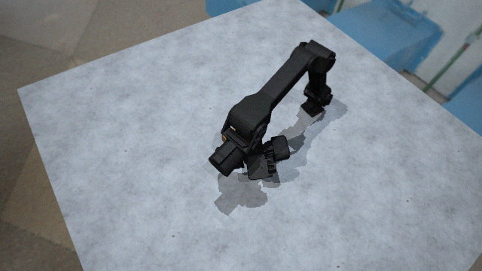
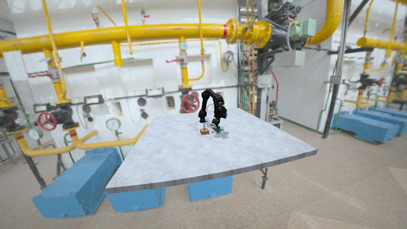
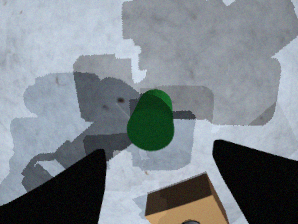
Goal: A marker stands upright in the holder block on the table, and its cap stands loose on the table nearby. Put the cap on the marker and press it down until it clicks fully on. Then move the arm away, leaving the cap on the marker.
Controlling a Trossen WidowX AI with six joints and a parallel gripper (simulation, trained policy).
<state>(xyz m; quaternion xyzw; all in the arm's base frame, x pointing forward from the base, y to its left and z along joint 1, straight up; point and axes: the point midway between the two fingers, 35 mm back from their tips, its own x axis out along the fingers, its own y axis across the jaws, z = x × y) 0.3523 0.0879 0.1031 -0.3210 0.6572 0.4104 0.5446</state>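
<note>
My gripper tip is 4 cm above the green cap and 1 cm to the right of it. From my gripper tip the other things lie so: holder block 12 cm to the right, 5 cm below, 3 cm behind.
</note>
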